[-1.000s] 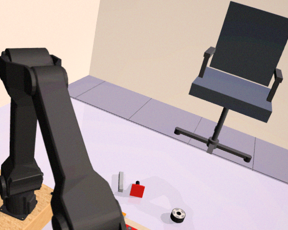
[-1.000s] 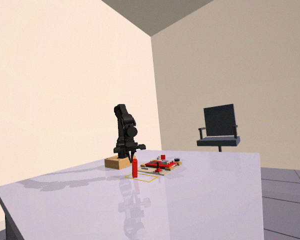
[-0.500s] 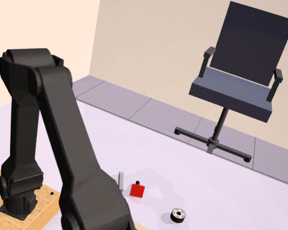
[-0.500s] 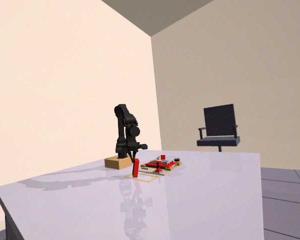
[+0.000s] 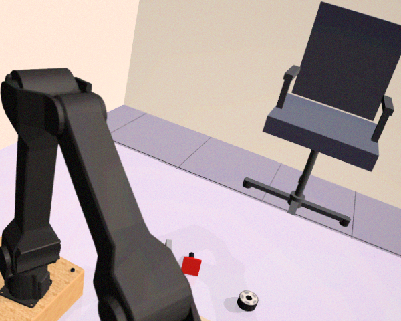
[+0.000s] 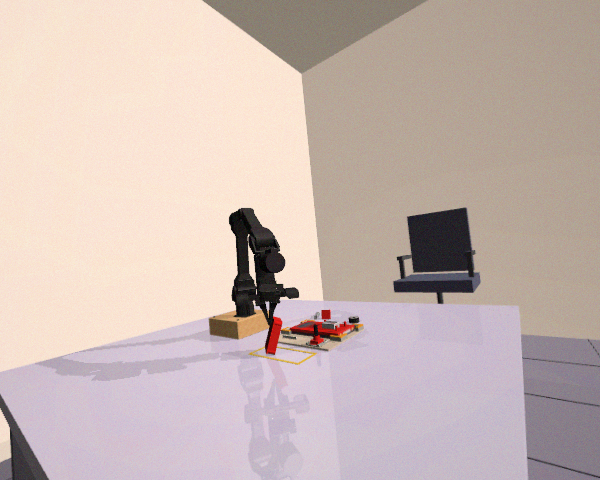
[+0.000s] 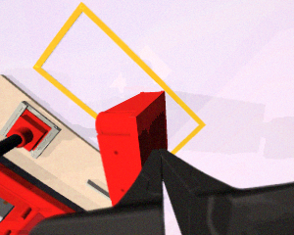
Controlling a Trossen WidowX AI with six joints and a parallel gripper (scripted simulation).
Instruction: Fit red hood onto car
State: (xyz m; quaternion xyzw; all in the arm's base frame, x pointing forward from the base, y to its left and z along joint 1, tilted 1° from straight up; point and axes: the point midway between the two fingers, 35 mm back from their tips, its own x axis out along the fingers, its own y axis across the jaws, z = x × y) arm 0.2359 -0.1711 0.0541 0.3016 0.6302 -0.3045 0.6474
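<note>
Now: gripper tip 30 mm above the red hood. Round my gripper tip: beige jig plate (190 mm to the left, 70 mm below, 70 mm ahead); black wheel (370 mm to the left, 140 mm ahead, 70 mm below); grey bar (430 mm to the left, 70 mm below, 50 mm behind).
</note>
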